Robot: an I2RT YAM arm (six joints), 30 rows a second.
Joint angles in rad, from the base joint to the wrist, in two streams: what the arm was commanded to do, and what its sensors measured. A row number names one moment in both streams.
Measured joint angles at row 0: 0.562 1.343 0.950 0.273 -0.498 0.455
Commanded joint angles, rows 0 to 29: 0.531 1.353 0.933 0.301 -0.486 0.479; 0.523 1.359 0.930 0.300 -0.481 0.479; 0.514 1.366 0.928 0.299 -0.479 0.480; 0.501 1.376 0.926 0.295 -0.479 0.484; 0.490 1.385 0.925 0.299 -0.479 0.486; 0.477 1.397 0.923 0.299 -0.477 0.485; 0.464 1.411 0.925 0.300 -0.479 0.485; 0.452 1.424 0.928 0.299 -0.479 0.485; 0.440 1.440 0.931 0.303 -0.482 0.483; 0.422 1.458 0.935 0.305 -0.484 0.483; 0.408 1.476 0.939 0.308 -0.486 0.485; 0.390 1.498 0.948 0.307 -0.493 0.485; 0.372 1.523 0.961 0.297 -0.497 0.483; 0.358 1.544 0.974 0.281 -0.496 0.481; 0.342 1.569 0.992 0.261 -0.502 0.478; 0.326 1.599 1.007 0.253 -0.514 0.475; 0.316 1.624 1.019 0.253 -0.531 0.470; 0.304 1.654 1.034 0.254 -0.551 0.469; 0.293 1.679 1.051 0.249 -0.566 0.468; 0.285 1.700 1.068 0.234 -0.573 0.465; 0.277 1.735 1.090 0.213 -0.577 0.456; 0.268 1.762 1.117 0.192 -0.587 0.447; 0.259 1.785 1.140 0.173 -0.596 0.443; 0.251 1.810 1.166 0.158 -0.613 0.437; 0.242 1.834 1.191 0.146 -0.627 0.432; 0.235 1.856 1.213 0.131 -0.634 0.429; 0.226 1.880 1.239 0.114 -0.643 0.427; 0.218 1.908 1.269 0.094 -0.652 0.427; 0.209 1.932 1.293 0.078 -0.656 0.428; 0.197 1.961 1.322 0.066 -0.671 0.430
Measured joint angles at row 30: 0.221 1.910 1.257 0.131 -0.617 0.448
